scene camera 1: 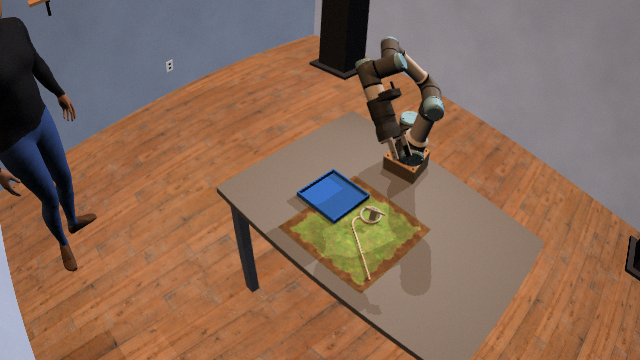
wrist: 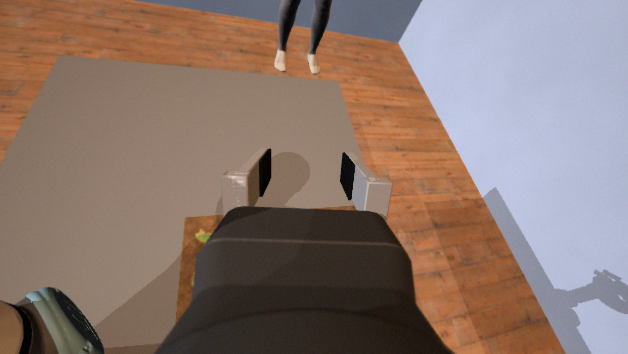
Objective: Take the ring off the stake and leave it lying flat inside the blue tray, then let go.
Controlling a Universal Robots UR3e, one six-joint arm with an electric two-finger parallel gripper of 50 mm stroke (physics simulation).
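Places are measured from the arm's base along level axes (x down, y back, z left), in centimetres.
Where they show: gripper, fingertip midpoint: (scene camera 1: 402,158) (wrist: 306,165).
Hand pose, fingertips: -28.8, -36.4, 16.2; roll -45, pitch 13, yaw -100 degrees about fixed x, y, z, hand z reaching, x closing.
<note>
After its pixels a point has its place, as x, y, z.
A pale ring (scene camera 1: 361,216) {7.6, -34.4, 3.8} lies around a small dark upright piece, seemingly the stake (scene camera 1: 373,215) {6.0, -32.3, 7.5}, on a green and brown mat (scene camera 1: 330,245) {8.5, -51.6, 4.3} (wrist: 186,250) {8.5, -20.9, 20.6}. A thin pale line with a bend at its top runs from the ring toward the mat's near corner. The blue tray (scene camera 1: 334,196) {7.9, -33.4, -10.0} stands at the mat's far left edge, close to the ring, and holds nothing visible. My gripper (scene camera 1: 401,154) {-28.8, -36.4, 16.2} (wrist: 306,165) {-28.8, -36.4, 16.2} is open and empty, pointing down near the arm's base, apart from ring and tray. The ring, stake and tray do not show in the wrist view.
The arm's wooden base block (scene camera 1: 399,168) {3.4, -7.0, 1.1} stands at the back of the grey table (scene camera 1: 465,240) {8.5, -15.2, 42.5} (wrist: 125,125) {8.6, -6.8, 52.6}. A person (scene camera 1: 25,90) (wrist: 315,30) stands beyond the table. A black column (scene camera 1: 344,37) stands on the floor behind it.
</note>
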